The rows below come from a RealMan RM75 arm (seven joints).
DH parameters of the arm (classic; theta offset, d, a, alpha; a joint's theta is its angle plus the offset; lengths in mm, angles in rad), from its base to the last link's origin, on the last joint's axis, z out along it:
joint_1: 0 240.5 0 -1.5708
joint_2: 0 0 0 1.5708
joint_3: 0 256 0 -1.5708
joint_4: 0 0 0 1.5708
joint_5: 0 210 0 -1.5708
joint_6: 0 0 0 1.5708
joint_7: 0 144 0 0
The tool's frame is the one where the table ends.
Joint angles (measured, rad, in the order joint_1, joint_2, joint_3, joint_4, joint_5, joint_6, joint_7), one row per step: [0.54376, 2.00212, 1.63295, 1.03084, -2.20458, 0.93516, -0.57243]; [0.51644, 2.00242, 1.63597, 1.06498, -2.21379, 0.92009, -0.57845]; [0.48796, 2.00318, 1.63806, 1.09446, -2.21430, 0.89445, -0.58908]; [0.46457, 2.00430, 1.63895, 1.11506, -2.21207, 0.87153, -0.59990]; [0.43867, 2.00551, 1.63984, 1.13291, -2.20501, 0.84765, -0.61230]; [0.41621, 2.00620, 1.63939, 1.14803, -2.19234, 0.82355, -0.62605]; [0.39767, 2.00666, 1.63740, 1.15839, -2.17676, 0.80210, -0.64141]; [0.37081, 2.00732, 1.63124, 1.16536, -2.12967, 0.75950, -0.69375]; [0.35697, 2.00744, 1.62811, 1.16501, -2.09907, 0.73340, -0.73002]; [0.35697, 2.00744, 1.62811, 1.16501, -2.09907, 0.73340, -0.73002]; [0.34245, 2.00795, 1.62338, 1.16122, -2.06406, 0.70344, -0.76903]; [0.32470, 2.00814, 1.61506, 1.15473, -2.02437, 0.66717, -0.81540]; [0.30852, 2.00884, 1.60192, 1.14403, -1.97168, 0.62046, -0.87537]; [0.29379, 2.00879, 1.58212, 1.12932, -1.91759, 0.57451, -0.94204]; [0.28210, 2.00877, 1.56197, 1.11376, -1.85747, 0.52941, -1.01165]
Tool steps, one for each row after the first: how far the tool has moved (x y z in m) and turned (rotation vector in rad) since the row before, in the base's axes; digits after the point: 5 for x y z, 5 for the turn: [0.00212, -0.00102, 0.00531, 0.02947, -0.00403, 0.01244]; [0.00242, -0.00072, 0.00515, 0.03621, 0.00146, 0.01223]; [0.00246, -0.00095, 0.00372, 0.02905, 0.00174, 0.00864]; [0.00363, -0.00176, 0.00349, 0.02877, 0.00473, 0.00419]; [0.00249, -0.00138, 0.00311, 0.02706, 0.00750, 0.00575]; [0.00201, -0.00136, 0.00211, 0.02144, 0.00749, 0.00595]; [0.00241, -0.00173, 0.00215, 0.03400, 0.01349, 0.02364]; [0.00191, -0.00074, 0.00120, 0.02036, 0.00558, 0.01405]; [0.00000, 0.00000, 0.00000, 0.00000, 0.00000, 0.00000]; [0.00268, -0.00096, 0.00073, 0.02220, 0.00647, 0.01133]; [0.00428, -0.00167, 0.00039, 0.02522, 0.00274, 0.01035]; [0.00369, -0.00111, -0.00028, 0.03101, 0.00191, 0.01515]; [0.00435, -0.00193, -0.00202, 0.02431, -0.00711, 0.01590]; [0.00361, -0.00148, -0.00203, 0.02459, -0.00626, 0.01470]
